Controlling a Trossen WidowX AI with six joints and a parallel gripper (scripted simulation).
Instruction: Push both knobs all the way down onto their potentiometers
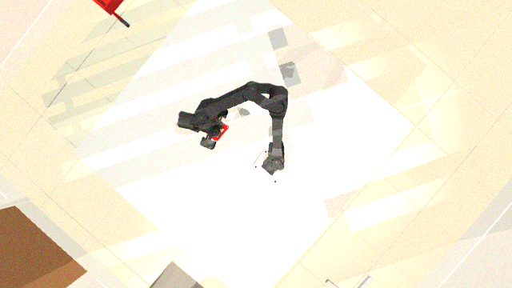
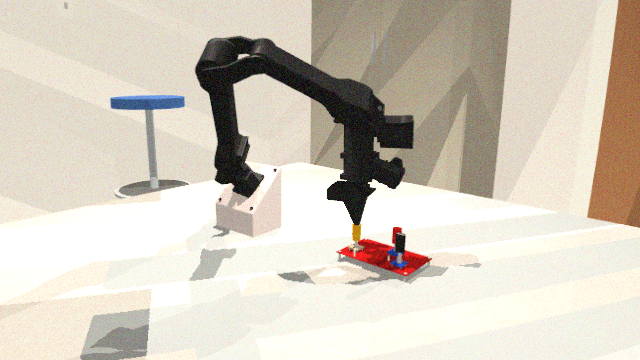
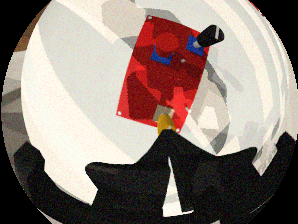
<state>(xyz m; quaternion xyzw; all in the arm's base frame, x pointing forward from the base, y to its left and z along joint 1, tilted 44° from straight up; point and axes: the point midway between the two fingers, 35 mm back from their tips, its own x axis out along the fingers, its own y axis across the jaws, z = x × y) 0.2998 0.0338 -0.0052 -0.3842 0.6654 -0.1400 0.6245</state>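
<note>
My gripper tip is 110 mm short of the black knob and 10 mm to the left of it. Round my gripper tip: yellow knob (10 mm below).
</note>
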